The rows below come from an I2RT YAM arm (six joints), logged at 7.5 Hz.
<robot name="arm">
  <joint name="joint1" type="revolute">
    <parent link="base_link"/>
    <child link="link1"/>
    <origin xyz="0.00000 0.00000 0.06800" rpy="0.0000 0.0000 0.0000"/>
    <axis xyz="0 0 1"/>
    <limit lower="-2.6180" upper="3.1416"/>
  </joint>
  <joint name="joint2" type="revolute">
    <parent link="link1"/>
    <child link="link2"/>
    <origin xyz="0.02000 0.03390 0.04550" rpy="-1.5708 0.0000 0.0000"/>
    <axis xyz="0 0 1"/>
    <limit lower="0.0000" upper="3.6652"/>
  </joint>
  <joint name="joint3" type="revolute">
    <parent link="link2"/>
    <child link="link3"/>
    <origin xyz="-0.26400 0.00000 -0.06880" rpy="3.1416 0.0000 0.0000"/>
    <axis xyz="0 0 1"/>
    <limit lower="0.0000" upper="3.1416"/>
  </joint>
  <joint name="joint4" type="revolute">
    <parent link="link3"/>
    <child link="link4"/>
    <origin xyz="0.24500 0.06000 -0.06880" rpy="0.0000 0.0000 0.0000"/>
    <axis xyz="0 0 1"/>
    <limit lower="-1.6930" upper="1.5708"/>
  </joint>
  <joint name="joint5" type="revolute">
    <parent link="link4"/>
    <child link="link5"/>
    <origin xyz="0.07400 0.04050 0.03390" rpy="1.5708 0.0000 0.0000"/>
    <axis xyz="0 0 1"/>
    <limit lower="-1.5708" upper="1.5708"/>
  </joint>
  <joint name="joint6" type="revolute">
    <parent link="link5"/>
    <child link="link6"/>
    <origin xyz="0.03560 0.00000 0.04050" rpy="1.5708 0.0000 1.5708"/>
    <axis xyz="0 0 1"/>
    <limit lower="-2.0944" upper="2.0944"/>
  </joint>
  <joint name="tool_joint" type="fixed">
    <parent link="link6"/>
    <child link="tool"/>
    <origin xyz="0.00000 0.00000 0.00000" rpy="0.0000 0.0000 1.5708"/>
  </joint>
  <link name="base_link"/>
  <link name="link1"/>
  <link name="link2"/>
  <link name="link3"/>
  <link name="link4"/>
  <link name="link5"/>
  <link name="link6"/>
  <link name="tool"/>
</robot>
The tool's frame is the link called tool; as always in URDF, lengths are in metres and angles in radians.
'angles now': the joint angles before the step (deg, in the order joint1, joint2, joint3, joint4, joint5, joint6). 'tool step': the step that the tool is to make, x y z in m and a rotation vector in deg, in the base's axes. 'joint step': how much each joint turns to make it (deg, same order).
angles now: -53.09 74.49 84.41 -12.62 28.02 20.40
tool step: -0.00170 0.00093 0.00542 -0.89 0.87 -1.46
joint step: 0.00 0.07 1.02 -0.11 1.51 -1.34
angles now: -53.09 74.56 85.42 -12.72 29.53 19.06
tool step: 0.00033 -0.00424 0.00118 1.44 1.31 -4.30
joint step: 0.00 1.47 2.21 -2.70 4.30 0.04
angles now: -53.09 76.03 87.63 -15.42 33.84 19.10
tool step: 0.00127 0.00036 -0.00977 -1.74 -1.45 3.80
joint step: -0.17 -1.43 -4.47 5.34 -3.97 -0.08
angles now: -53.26 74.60 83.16 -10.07 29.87 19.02
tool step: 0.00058 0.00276 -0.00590 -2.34 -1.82 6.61
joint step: -0.35 -1.64 -3.89 5.18 -6.96 0.07
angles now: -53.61 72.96 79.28 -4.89 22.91 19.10
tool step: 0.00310 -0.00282 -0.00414 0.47 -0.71 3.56
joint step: -0.27 0.42 -0.58 0.67 -3.81 1.00
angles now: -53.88 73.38 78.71 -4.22 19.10 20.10
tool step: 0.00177 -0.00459 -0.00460 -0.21 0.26 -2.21
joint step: 0.00 0.74 -0.65 1.55 2.20 -0.40
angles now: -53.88 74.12 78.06 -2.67 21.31 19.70
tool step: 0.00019 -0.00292 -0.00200 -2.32 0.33 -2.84
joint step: 0.00 0.28 -1.34 4.03 2.77 -1.90
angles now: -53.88 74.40 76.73 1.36 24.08 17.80
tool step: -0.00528 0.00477 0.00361 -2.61 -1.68 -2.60
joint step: 0.00 -1.34 -1.50 3.46 2.57 -0.47
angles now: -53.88 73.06 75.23 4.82 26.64 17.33
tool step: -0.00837 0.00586 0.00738 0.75 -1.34 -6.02
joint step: 0.00 -1.11 1.18 -2.56 6.16 0.91
